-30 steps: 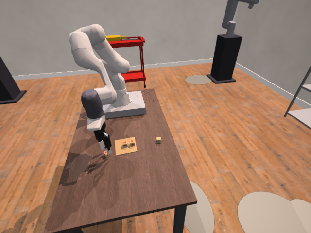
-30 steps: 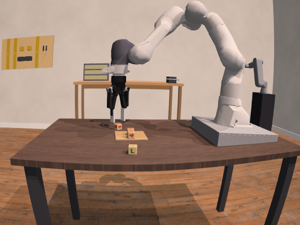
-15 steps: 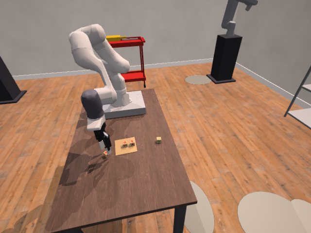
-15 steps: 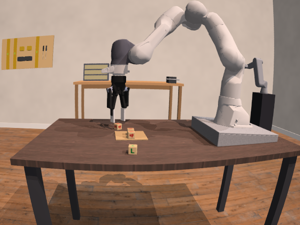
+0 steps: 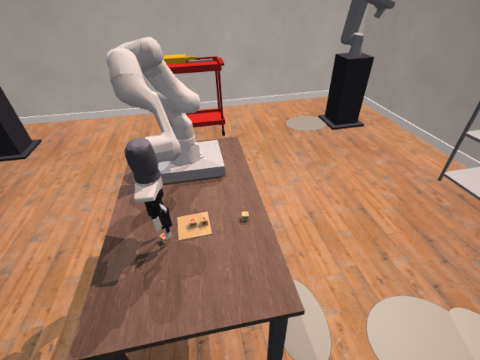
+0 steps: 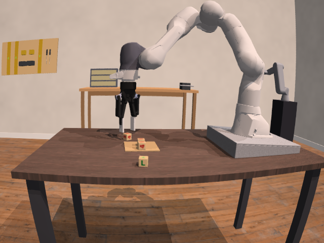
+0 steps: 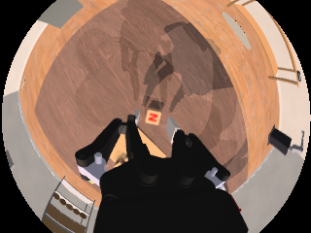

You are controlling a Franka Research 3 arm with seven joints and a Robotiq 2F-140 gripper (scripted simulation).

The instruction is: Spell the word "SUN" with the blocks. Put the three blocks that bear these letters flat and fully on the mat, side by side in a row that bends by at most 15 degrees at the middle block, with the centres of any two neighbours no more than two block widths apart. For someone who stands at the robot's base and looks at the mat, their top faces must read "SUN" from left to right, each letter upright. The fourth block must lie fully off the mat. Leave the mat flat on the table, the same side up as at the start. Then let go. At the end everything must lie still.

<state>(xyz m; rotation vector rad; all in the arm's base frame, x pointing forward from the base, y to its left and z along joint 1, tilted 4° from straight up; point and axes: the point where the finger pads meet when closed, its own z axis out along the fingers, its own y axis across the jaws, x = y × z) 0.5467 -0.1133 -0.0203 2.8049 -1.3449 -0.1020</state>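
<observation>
Right now my hand is 6 cm above the N block. The rest, counted from my hand: mat 6 cm behind, 12 cm to the left, 7 cm below; then S block 6 cm behind, 17 cm to the left, 5 cm below; then U block 6 cm behind, 12 cm to the left, 5 cm below.
</observation>
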